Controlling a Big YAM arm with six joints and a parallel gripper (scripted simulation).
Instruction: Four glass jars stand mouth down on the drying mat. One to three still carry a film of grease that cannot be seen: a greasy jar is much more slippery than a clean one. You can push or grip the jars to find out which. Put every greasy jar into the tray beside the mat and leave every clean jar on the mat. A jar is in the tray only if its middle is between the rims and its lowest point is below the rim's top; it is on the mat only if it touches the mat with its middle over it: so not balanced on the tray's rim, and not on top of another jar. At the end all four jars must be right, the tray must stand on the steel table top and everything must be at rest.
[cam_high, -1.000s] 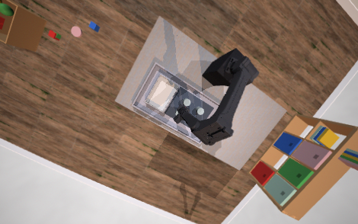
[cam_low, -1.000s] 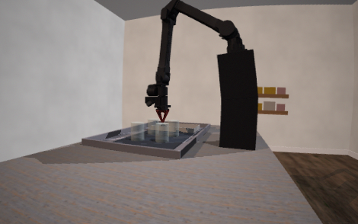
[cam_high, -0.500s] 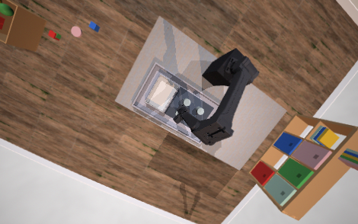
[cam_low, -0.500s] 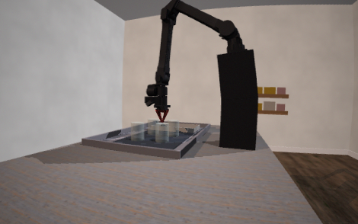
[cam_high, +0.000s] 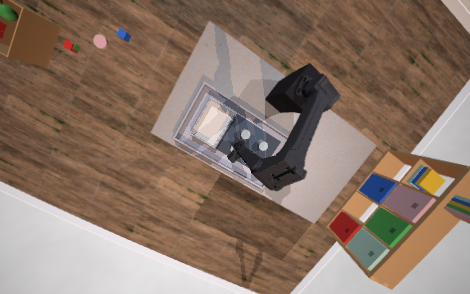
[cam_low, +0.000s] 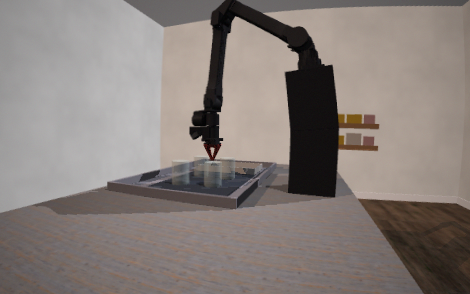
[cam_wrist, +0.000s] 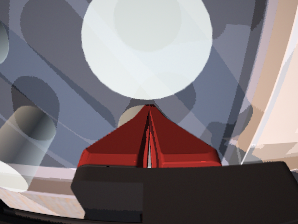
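Right now my hand is 9 cm to the right of the dark drying mat and 8 cm above it. Round my hand: pale tray: 5 cm behind, 23 cm to the right, 7 cm below.
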